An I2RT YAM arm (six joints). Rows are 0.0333 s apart.
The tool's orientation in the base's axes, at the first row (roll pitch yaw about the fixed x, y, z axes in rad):
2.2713 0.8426 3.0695
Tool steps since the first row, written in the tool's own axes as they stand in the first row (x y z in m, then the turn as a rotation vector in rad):
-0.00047 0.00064 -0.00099 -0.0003 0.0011 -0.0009
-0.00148 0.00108 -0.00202 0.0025 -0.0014 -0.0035
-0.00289 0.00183 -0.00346 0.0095 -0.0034 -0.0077
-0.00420 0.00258 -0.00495 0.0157 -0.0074 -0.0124
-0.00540 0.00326 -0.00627 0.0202 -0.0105 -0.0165
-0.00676 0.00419 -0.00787 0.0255 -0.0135 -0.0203
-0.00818 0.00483 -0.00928 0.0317 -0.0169 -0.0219
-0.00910 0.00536 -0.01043 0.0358 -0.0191 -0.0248
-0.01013 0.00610 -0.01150 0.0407 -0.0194 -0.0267
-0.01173 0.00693 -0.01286 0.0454 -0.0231 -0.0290
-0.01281 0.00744 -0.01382 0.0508 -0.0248 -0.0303
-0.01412 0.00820 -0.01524 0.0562 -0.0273 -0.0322
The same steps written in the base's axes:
-0.00055 -0.00031 0.00110 -0.0009 0.0001 0.0012
-0.00066 -0.00080 0.00252 -0.0028 -0.0034 -0.0011
-0.00089 -0.00141 0.00457 -0.0086 -0.0075 -0.0055
-0.00121 -0.00204 0.00657 -0.0132 -0.0133 -0.0102
-0.00147 -0.00259 0.00838 -0.0167 -0.0182 -0.0133
-0.00191 -0.00319 0.01055 -0.0207 -0.0228 -0.0172
-0.00206 -0.00384 0.01254 -0.0239 -0.0260 -0.0229
-0.00234 -0.00436 0.01399 -0.0270 -0.0294 -0.0258
-0.00262 -0.00468 0.01560 -0.0312 -0.0308 -0.0288
-0.00272 -0.00518 0.01780 -0.0336 -0.0347 -0.0332
-0.00278 -0.00558 0.01928 -0.0370 -0.0366 -0.0375
-0.00307 -0.00616 0.02125 -0.0403 -0.0394 -0.0420

